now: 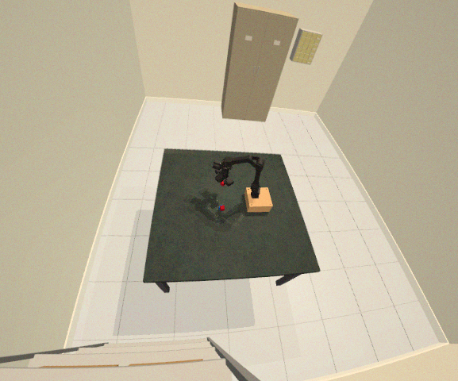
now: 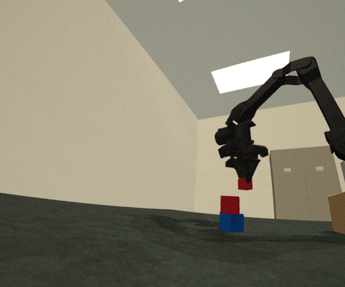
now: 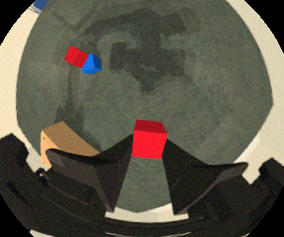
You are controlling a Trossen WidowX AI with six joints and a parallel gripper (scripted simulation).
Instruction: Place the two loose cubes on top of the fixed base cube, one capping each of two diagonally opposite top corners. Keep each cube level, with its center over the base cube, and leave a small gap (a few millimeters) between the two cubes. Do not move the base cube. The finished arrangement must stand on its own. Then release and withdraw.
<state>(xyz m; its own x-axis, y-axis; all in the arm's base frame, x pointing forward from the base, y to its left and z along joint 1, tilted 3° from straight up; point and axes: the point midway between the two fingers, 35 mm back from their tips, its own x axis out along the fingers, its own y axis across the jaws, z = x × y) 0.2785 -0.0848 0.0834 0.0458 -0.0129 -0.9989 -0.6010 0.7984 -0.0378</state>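
Right now the red cube is 21 cm to the left of my gripper tip and 7 cm below it. From my gripper tip the other things lie so: blue cube (19 cm to the left, 11 cm below).
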